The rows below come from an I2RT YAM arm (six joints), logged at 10 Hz.
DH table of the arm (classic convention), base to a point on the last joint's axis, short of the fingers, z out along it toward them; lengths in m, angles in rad. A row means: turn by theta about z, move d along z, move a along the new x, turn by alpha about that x. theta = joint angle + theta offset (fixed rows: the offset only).
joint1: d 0.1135, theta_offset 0, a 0.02, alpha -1.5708
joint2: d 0, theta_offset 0, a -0.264, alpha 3.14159
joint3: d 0, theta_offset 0.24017, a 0.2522, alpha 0
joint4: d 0, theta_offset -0.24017, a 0.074, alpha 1.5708
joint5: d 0, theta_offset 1.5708, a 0, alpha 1.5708
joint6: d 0.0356, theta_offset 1.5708, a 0, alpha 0
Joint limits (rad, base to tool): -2.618..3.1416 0..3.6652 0..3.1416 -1.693..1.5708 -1.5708..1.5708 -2.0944..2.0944
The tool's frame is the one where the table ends.
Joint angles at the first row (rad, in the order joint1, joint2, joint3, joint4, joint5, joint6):
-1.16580, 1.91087, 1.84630, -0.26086, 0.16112, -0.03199
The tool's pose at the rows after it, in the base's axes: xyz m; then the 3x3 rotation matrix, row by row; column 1 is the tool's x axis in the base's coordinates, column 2 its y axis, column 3 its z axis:
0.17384 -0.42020 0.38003; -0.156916 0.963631 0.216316; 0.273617 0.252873 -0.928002; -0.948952 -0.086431 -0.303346
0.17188 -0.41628 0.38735; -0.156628 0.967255 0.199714; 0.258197 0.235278 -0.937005; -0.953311 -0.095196 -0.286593
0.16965 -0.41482 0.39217; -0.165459 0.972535 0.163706; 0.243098 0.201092 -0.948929; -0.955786 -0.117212 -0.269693
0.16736 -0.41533 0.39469; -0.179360 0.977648 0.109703; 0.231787 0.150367 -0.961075; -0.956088 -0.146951 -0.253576
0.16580 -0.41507 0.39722; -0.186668 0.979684 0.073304; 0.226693 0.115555 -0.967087; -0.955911 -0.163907 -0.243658
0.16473 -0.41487 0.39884; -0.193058 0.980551 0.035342; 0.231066 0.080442 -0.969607; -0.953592 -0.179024 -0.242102
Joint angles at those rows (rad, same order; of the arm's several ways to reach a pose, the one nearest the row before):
-1.16545, 1.89317, 1.85135, -0.27093, 0.16795, -0.03683
-1.16445, 1.87759, 1.85308, -0.27153, 0.18801, -0.04259
-1.16476, 1.87018, 1.85593, -0.26617, 0.22633, -0.05749
-1.16564, 1.86972, 1.85940, -0.25683, 0.28170, -0.07657
-1.16578, 1.86844, 1.86437, -0.25544, 0.31908, -0.08672
-1.16488, 1.86972, 1.87300, -0.26475, 0.35799, -0.09209

